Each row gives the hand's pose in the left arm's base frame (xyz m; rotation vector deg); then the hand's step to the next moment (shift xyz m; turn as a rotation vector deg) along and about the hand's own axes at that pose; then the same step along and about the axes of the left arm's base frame.
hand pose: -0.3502 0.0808 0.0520 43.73 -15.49 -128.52
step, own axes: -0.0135 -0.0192 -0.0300 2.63 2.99 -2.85
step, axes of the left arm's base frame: 0.0142 0.0242 -0.0258 2.00 -3.87 -2.24
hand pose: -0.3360 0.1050 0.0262 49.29 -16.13 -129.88
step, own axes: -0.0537 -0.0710 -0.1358 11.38 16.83 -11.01
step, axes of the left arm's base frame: 0.0804 0.0938 -0.1054 9.84 -19.68 -7.06
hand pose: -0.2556 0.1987 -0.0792 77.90 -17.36 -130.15
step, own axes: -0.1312 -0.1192 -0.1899 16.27 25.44 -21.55
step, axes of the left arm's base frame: 0.1844 0.1784 -0.0407 19.54 -29.03 -12.33
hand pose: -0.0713 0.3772 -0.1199 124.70 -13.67 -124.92
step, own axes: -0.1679 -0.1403 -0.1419 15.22 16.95 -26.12
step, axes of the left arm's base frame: 0.1528 0.1525 0.1462 24.72 -20.83 -12.50
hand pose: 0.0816 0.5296 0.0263 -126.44 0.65 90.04
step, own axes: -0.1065 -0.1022 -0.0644 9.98 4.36 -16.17
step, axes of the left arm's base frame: 0.0453 0.0453 0.1477 17.03 -7.19 -6.18
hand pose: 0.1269 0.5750 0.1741 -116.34 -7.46 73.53
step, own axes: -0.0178 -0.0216 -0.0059 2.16 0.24 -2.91
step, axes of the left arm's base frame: 0.0020 0.0051 0.0281 3.40 -0.73 -1.05
